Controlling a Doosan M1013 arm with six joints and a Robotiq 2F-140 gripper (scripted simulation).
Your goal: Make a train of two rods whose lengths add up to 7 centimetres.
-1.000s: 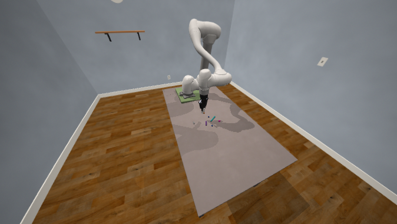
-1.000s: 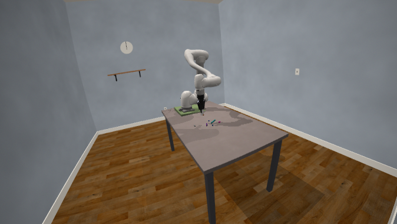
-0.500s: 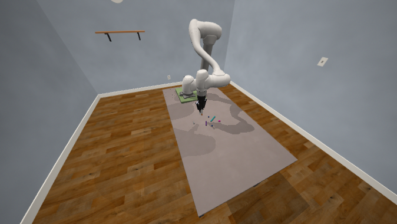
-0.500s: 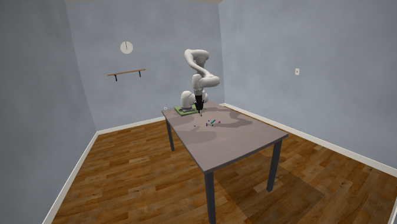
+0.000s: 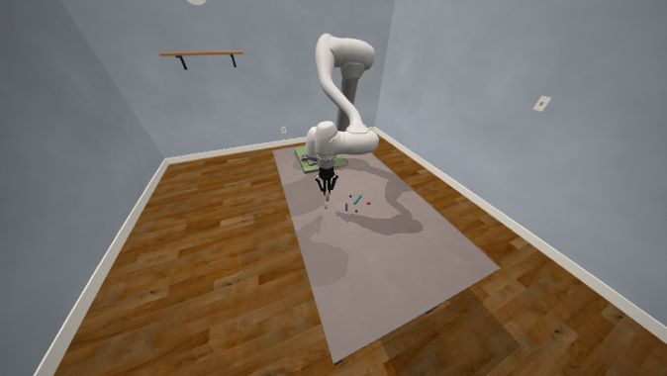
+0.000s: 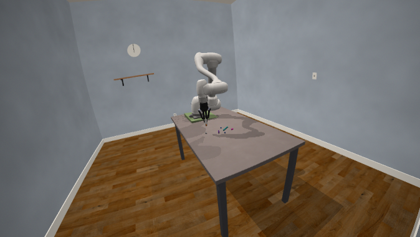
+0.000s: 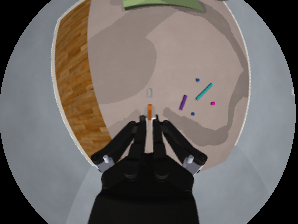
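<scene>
Now: the grey rod 3 cm behind my hand, 1 cm to the left of it and 13 cm below it. Also, from my hand: orange rod: 3 cm below; purple rod: 3 cm ahead, 12 cm to the left, 13 cm below; blue rod: 4 cm behind, 20 cm to the left, 13 cm below.
</scene>
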